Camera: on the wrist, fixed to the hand. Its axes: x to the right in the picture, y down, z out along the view.
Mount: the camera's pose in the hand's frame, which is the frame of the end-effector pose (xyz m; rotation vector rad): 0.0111 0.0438 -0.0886 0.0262 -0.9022 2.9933
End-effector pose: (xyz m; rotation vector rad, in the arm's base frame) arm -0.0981 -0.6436 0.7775 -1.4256 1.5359 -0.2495
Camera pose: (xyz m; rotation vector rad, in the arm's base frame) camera -0.1903 -0.6802 0.7845 1.5373 1.1321 1.6957
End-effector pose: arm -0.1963 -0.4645 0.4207 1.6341 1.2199 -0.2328
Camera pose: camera -0.1914 -0.3843 0.4793 1.2830 -2.1877 0.8068
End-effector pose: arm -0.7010 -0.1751 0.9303 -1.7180 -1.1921 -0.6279
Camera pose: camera -0.6486 -0.2538 0.9612 -1.5804 1.5532 1.8914
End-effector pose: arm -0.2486 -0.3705 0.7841 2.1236 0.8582 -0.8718
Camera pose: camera -0.1803 -0.3228 0.8385 0.5735 -2.2111 0.2104
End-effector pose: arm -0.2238 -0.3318 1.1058 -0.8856 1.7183 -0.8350
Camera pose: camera -0.3188 -0.3084 1.0877 1.3797 0.4977 1.3563
